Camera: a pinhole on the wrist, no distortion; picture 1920 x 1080 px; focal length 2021.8 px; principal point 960.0 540.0 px. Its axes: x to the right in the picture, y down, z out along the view. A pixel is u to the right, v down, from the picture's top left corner.
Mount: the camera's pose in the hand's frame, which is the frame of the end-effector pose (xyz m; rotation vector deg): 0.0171 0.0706 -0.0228 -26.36 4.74 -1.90
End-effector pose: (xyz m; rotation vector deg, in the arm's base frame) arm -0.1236 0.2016 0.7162 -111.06 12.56 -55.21
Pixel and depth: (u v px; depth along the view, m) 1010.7 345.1 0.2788
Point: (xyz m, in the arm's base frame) 0.1135 0.2411 0.5439
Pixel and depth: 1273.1 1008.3 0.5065
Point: 0.3209 0.1580 0.3772
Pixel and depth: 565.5 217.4 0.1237
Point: -0.0280 0.2047 0.6051
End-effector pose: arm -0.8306 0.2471 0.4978 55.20 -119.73 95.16
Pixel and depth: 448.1 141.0 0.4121
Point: -0.8503 -0.0840 0.2182
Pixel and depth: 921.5 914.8 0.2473
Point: -0.9727 0.0917 0.3043
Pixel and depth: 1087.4 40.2 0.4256
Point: -0.9293 -0.1400 0.3108
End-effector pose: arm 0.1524 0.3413 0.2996 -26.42 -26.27 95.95
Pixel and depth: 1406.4 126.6 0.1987
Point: -0.0498 0.3938 0.3736
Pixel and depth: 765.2 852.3 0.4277
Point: -0.2956 0.2955 0.4045
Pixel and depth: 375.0 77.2 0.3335
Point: -0.1394 0.2557 0.4834
